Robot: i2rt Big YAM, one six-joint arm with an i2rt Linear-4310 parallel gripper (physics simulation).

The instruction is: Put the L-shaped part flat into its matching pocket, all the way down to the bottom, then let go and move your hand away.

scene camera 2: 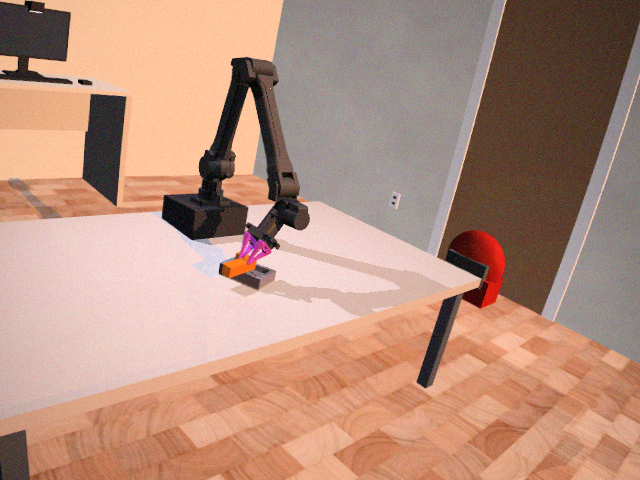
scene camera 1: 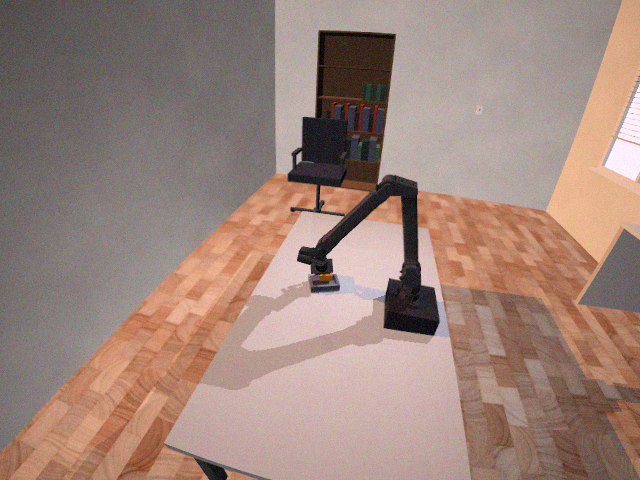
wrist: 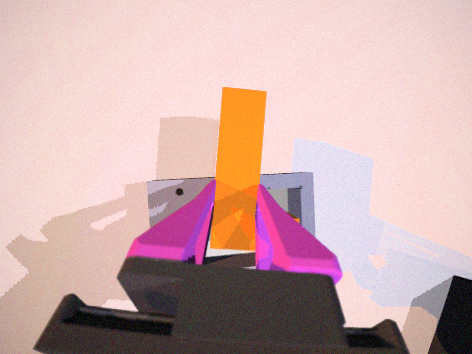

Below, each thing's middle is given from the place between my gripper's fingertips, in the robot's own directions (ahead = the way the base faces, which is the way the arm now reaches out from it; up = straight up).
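Labels:
The grey pocket block (wrist: 294, 192) sits 30 mm to the left of my hand, 20 mm behind it and 40 mm below it. Then there is the orange L-shaped part (wrist: 238, 167), and my gripper is 10 mm above it, 10 mm past it and 10 mm to the left of it.

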